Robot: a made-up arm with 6 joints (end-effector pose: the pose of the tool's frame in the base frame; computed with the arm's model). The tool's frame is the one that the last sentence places. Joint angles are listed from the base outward.
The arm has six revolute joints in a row. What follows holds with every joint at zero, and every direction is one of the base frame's. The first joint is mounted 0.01 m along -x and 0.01 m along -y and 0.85 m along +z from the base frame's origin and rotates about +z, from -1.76 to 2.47 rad. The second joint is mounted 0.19 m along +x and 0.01 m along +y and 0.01 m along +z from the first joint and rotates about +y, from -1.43 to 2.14 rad. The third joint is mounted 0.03 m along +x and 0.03 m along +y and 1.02 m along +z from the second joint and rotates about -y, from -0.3 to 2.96 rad. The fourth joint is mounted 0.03 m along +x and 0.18 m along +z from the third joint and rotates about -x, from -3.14 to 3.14 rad. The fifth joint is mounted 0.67 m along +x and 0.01 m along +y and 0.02 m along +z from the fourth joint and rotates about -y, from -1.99 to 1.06 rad. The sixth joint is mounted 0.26 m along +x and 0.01 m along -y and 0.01 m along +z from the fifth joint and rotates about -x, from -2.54 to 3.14 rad. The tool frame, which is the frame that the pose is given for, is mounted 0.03 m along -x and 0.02 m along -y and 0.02 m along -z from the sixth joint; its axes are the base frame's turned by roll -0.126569, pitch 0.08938 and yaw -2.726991 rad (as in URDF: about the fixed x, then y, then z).
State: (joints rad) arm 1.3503 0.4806 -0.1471 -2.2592 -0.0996 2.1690
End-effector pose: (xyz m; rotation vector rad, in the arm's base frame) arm 0.3092 1.4899 1.3274 -0.6474 -0.0108 -1.3232
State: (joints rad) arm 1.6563 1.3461 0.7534 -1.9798 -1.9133 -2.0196
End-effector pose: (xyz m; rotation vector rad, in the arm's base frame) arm -0.3786 1.8313 0.9444 1.9914 0.0838 -0.1251
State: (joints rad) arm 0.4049 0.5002 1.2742 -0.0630 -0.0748 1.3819
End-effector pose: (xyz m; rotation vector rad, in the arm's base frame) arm 1.1117 0.4869 2.5397 0.8458 -1.5053 -2.2573
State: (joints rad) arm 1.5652 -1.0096 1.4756 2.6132 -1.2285 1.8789
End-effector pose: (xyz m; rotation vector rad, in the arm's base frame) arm 0.0235 -1.5210 1.6485 1.5019 0.9459 2.3560
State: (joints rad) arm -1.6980 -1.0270 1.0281 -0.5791 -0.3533 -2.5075
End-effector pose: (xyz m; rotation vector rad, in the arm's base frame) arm 0.2346 1.2034 2.1553 1.2294 0.9194 -1.1508
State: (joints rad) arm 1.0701 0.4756 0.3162 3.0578 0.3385 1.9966
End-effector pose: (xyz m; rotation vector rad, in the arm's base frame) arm 0.6975 1.4097 1.6593 -0.9467 1.3292 -1.6621
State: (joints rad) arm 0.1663 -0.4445 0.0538 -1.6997 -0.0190 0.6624
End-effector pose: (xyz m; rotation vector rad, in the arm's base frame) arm 0.5033 0.0981 2.3695 0.7199 1.3153 -1.8679
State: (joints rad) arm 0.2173 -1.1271 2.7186 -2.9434 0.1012 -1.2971
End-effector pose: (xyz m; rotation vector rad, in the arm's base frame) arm -1.3106 -0.2759 0.6049 -1.2485 -0.3803 0.1669
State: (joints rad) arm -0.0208 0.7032 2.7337 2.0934 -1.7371 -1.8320
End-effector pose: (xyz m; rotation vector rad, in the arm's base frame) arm 0.3329 -0.1680 2.0921 -2.1276 -0.9697 0.2941
